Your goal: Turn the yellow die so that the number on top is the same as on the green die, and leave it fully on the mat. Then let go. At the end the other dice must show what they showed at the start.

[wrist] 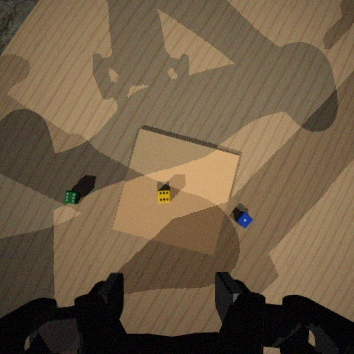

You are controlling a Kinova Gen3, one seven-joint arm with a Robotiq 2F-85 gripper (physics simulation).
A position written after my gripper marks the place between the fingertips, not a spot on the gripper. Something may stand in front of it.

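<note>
Gripper, mine, (169, 288). Tan mat (199, 178) in sight.
</note>
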